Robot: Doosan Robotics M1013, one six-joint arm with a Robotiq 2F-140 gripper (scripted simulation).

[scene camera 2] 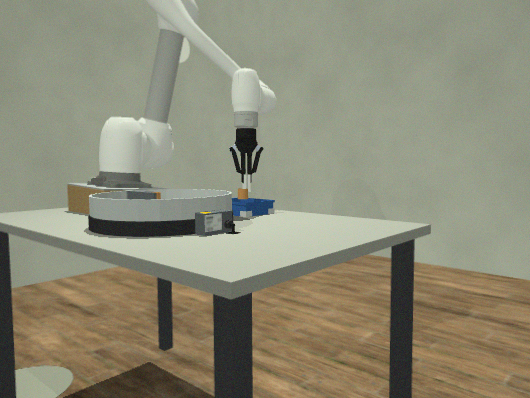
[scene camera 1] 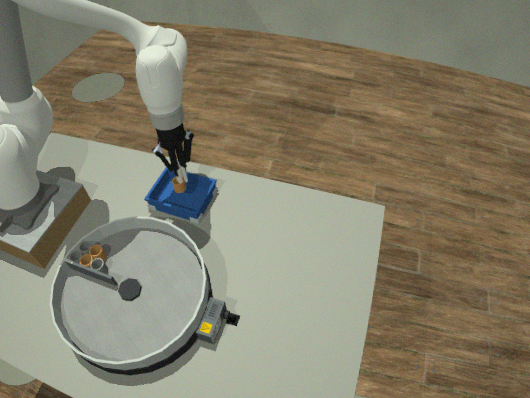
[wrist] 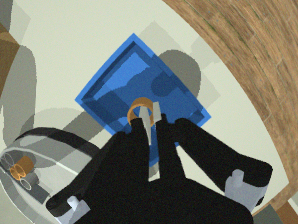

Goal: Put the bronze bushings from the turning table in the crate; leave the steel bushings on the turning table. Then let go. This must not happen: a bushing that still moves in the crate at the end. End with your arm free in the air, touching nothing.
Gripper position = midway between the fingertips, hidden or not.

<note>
I see my gripper (scene camera 1: 182,180), a crate (scene camera 1: 162,197) and a turning table (scene camera 1: 160,280).
My gripper shows as well in scene camera 2 (scene camera 2: 246,191) and in the wrist view (wrist: 151,112). The crate shows as well in the wrist view (wrist: 130,73).
</note>
